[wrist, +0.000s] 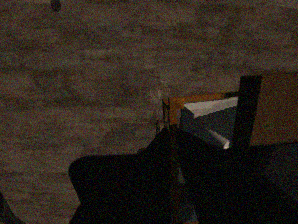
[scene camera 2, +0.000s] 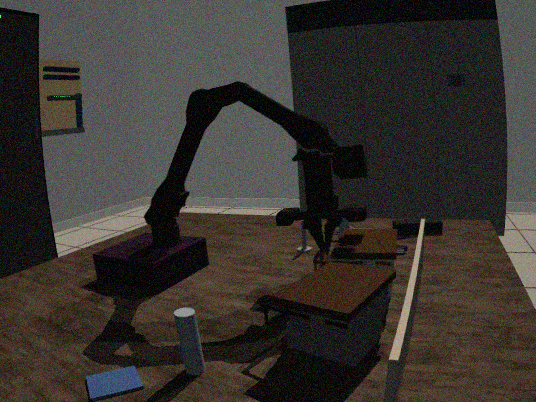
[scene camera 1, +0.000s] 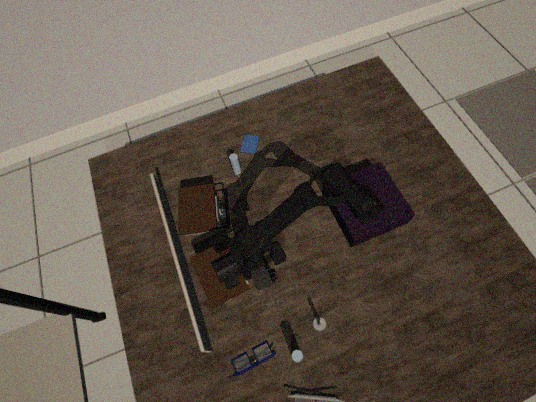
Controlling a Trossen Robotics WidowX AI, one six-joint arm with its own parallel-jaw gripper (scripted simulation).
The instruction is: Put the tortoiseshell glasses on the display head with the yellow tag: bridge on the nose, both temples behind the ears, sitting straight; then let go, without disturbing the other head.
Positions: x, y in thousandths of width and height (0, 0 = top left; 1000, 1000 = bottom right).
gripper: wrist 569, 592; scene camera 2 607, 633; scene camera 1 475, 675
